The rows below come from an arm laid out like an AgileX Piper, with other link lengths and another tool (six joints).
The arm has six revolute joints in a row. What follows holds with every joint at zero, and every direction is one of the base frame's.
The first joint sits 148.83 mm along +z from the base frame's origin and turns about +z.
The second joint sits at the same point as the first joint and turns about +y.
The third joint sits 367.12 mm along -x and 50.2 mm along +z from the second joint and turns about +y.
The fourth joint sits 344.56 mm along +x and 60.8 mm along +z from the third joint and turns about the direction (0.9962, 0, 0.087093).
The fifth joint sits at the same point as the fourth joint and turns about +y.
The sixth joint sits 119.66 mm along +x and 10.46 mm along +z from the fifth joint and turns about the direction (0.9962, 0, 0.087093).
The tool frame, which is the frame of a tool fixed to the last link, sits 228.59 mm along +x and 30 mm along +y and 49.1 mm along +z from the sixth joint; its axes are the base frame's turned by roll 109.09, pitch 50.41 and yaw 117.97 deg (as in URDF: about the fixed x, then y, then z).
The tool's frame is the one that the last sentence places.
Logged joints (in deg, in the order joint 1, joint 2, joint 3, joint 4, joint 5, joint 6), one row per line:
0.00, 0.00, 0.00, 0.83, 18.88, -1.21
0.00, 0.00, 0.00, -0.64, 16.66, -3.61
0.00, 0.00, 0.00, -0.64, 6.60, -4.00
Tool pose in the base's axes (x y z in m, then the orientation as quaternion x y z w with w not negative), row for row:
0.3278, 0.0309, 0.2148, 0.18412, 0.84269, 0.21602, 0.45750
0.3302, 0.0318, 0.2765, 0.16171, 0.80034, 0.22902, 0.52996
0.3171, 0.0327, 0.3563, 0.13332, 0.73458, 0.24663, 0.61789
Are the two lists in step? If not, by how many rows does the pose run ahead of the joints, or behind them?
The pose runs 1 row ahead of the joints: the pose in row i belongs to the joints in row i + 1.
